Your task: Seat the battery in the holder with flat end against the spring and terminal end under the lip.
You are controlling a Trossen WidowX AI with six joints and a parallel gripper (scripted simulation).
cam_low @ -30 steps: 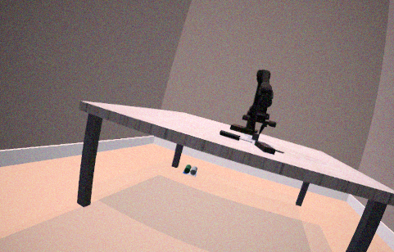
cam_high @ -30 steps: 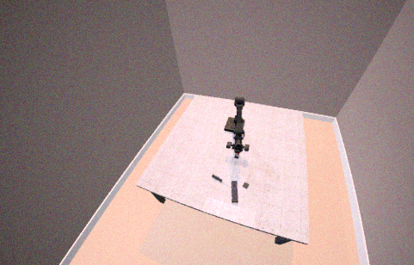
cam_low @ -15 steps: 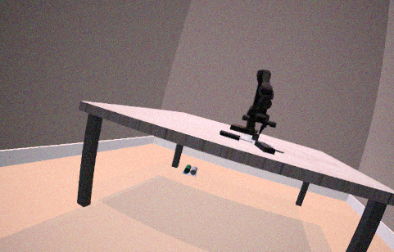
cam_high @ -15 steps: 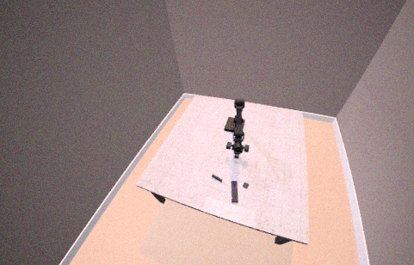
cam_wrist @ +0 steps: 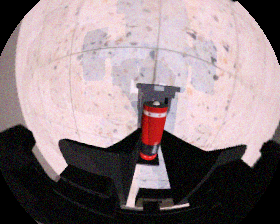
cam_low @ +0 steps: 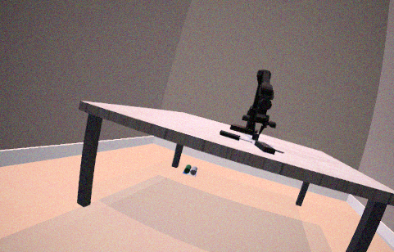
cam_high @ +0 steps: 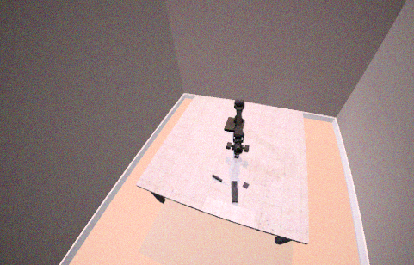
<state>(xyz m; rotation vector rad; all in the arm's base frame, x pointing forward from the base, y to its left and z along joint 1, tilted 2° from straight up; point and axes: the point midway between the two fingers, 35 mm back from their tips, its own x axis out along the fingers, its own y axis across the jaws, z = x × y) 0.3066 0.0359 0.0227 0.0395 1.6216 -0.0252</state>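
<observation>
Now: gripper tip 10 mm below the battery.
</observation>
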